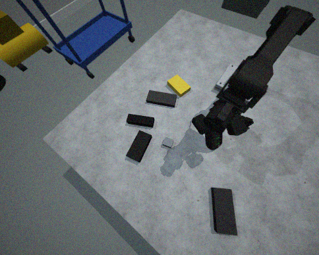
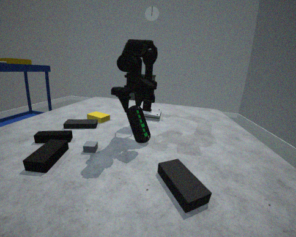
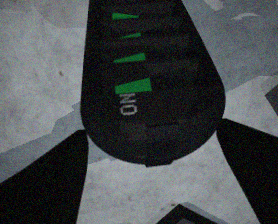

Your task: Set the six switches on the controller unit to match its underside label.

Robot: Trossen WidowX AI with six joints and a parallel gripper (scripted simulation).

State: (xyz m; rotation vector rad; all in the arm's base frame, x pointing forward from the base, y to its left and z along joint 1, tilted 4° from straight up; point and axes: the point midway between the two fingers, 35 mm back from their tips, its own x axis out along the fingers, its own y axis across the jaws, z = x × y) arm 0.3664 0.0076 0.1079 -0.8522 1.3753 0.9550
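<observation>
The grey cube lies 15 cm ahead of my gripper tip, 11 cm to the right of it and 11 cm below it. From my gripper tip the other things lie so: yellow block (26 cm to the right, 15 cm behind, 11 cm below); then dark block (22 cm ahead, 21 cm to the left, 11 cm below).
</observation>
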